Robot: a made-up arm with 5 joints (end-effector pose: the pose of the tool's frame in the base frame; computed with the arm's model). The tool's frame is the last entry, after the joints. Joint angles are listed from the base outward.
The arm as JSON. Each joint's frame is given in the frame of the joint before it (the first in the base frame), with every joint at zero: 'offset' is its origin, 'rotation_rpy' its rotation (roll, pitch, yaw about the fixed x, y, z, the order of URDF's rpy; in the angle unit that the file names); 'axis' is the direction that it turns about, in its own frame. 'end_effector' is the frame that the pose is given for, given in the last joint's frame.
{
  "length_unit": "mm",
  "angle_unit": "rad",
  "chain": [
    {
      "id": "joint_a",
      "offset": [
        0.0,
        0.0,
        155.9
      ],
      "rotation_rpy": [
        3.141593,
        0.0,
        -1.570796
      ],
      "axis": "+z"
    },
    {
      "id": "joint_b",
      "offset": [
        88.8,
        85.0,
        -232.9
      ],
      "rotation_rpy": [
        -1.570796,
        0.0,
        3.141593
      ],
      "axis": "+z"
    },
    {
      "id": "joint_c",
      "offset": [
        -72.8,
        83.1,
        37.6
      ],
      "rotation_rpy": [
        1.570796,
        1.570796,
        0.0
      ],
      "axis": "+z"
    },
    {
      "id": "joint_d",
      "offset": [
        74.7,
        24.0,
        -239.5
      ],
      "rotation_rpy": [
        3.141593,
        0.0,
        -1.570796
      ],
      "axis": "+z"
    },
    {
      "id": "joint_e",
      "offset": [
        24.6,
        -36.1,
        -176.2
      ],
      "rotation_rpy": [
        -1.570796,
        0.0,
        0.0
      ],
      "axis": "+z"
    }
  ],
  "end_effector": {
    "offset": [
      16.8,
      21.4,
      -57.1
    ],
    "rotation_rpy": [
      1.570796,
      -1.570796,
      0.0
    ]
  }
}
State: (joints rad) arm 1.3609 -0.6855 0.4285 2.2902 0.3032
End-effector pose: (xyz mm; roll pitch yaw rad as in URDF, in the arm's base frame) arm -96.8 26.3 545.4 0.5336 0.6516 0.5789
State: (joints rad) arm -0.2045 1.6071 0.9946 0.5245 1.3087
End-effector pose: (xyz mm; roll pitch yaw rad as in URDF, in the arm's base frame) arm -108.0 -241.7 422.0 2.9202 0.4698 0.2229
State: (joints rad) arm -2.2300 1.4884 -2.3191 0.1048 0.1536
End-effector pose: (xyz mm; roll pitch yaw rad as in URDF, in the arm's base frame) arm 128.7 202.2 222.9 -1.3080 -0.7147 -0.9833
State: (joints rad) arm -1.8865 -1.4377 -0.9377 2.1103 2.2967
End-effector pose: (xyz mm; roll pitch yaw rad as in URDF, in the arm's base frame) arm -32.9 -30.1 537.4 -2.5494 0.0928 -1.2675
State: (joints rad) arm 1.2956 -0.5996 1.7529 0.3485 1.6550
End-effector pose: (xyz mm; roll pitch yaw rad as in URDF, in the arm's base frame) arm 48.3 42.3 447.7 1.5423 -0.5902 -2.6657
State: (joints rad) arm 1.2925 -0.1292 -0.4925 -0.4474 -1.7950
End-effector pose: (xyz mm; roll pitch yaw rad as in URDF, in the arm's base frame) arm -250.6 152.8 572.1 -1.9241 0.0058 -1.2478
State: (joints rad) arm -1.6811 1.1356 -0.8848 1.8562 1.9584
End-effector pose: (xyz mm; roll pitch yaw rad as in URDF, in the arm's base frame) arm 280.8 2.8 308.5 0.8552 -0.3614 -1.6372
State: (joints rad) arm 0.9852 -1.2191 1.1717 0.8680 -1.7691
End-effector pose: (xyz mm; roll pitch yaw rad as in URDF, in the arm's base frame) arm -31.5 166.2 453.0 -2.9728 -0.2846 -1.0927
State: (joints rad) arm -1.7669 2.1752 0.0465 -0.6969 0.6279
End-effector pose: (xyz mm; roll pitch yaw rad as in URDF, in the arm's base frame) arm 223.0 -166.6 320.1 2.9522 0.5906 2.2483
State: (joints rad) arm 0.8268 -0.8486 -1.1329 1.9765 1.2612
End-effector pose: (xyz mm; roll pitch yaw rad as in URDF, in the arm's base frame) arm -62.2 -47.3 563.7 2.1095 0.0242 2.2935
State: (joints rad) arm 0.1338 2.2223 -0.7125 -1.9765 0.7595
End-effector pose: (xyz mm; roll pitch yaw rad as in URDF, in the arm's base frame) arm -190.1 -146.7 299.5 -2.7592 0.8603 0.9556
